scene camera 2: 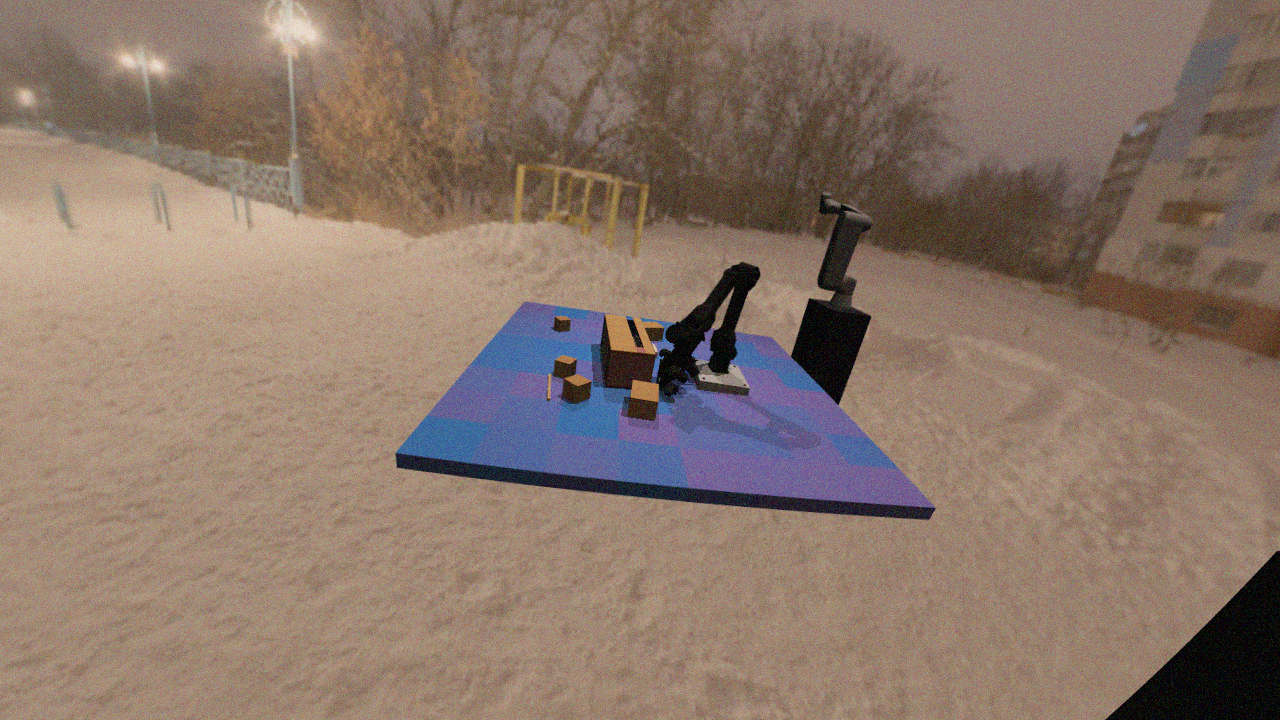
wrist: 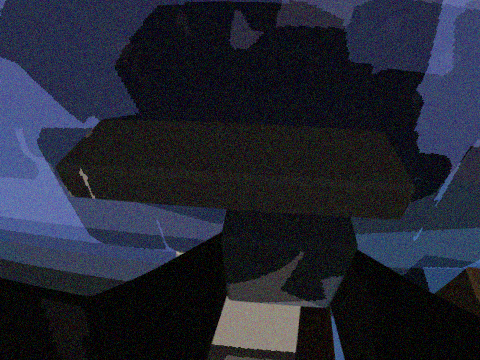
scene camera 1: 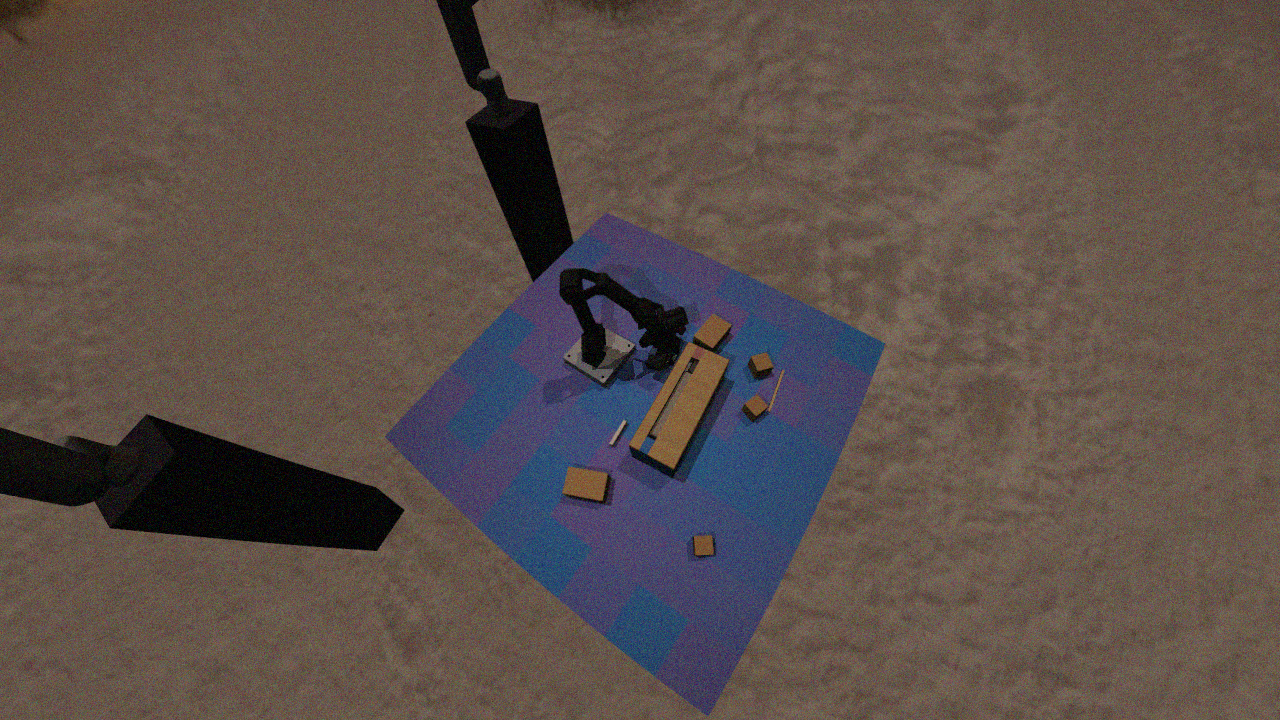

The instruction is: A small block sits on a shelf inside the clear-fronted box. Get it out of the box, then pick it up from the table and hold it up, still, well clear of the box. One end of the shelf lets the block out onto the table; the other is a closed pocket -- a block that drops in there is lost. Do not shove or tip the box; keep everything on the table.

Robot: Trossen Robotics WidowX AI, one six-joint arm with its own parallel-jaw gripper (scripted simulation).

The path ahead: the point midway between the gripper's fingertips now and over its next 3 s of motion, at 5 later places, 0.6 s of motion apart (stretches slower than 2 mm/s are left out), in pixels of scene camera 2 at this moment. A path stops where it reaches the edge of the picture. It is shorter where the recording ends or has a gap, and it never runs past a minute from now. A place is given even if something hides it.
The gripper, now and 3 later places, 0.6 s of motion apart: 658, 385; 661, 372; 663, 351; 666, 339
